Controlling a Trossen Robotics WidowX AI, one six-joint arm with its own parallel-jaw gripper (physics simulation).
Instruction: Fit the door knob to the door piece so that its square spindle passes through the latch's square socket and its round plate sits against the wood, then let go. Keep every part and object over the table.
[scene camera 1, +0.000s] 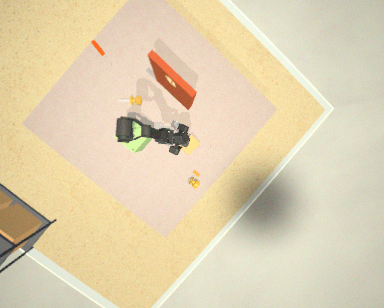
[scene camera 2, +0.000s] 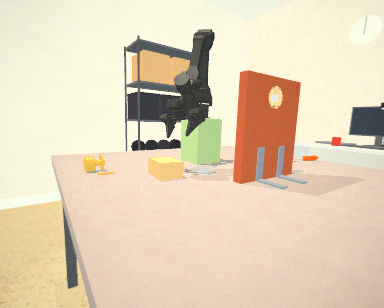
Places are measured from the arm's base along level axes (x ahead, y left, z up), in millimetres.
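Where they show: gripper, fingertip midpoint: (scene camera 2: 176, 137).
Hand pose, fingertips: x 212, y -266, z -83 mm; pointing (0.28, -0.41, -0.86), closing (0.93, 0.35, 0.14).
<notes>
Things, the pixels of their top centre, and the offset from my fingertips.
- yellow knob at its top centre: (scene camera 1: 128, 99) dx -54, dy +458, dz -77 mm
- yellow knob-like piece at its top centre: (scene camera 2: 94, 154) (scene camera 1: 194, 183) dx -176, dy -259, dz -77 mm
- yellow block at its top centre: (scene camera 2: 165, 159) (scene camera 1: 189, 144) dx +2, dy -47, dz -82 mm
- small orange piece at its top centre: (scene camera 2: 105, 173) (scene camera 1: 196, 173) dx -117, dy -232, dz -140 mm
- orange-handled tool at its top centre: (scene camera 2: 305, 156) (scene camera 1: 101, 51) dx +56, dy +815, dz -116 mm
- pale flat item at its top centre: (scene camera 2: 206, 171) dx +50, dy +109, dz -132 mm
The red-orange door piece (scene camera 1: 172, 82) (scene camera 2: 260, 125) stands upright on grey brackets. Its pale round latch (scene camera 1: 170, 80) (scene camera 2: 275, 97) is high on the board. A yellow knob (scene camera 1: 135, 100) with a thin pale spindle lies on the table, spindle pointing left in scene camera 1; it does not show in scene camera 2. Another yellow knob-like piece (scene camera 1: 194, 182) (scene camera 2: 93, 163) lies near the table edge; I cannot make out a spindle on it. My gripper (scene camera 1: 179, 139) (scene camera 2: 179, 134) is open and empty, pointing down above the table near the yellow block, apart from both knobs.
A yellow block (scene camera 1: 192, 144) (scene camera 2: 166, 168) lies below the gripper. A tall green block (scene camera 1: 137, 144) (scene camera 2: 201, 143) stands beside the arm. A small orange piece (scene camera 1: 196, 173) (scene camera 2: 106, 173), an orange-handled tool (scene camera 1: 98, 47) (scene camera 2: 310, 158) and a pale flat item (scene camera 2: 204, 172) lie around.
</notes>
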